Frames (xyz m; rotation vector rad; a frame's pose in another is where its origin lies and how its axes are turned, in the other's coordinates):
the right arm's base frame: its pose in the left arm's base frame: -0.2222 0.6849 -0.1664 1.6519 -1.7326 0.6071
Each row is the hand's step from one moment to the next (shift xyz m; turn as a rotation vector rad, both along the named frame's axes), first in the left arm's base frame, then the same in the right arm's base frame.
Working: the left arm's base frame: its pose in the right arm's base frame: 0.5929 -0.2666 0.3515 -1.6519 1.7326 -0.6071

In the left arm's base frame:
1: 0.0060 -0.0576 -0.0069 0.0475 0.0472 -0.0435
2: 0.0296 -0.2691 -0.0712 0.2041 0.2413 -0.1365
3: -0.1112 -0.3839 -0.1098 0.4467 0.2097 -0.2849
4: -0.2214 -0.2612 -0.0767 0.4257 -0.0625 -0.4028
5: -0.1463 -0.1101 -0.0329 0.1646 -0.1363 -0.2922
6: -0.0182 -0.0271 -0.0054 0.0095 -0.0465 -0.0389
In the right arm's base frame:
1: 0.0344 -0.0121 0.0455 -0.0633 -0.0473 -0.0116
2: 0.1324 -0.0625 0.2386 -0.2615 -0.1940 -0.1118
3: 0.1806 0.0617 0.3679 -0.3446 -0.4532 -0.0236
4: 0.1192 0.1860 0.2726 -0.2449 -0.4710 0.2560
5: 0.0491 0.1308 0.1229 -0.1176 -0.2076 0.2722
6: 0.0143 0.0149 0.0259 0.0035 -0.0180 0.0585

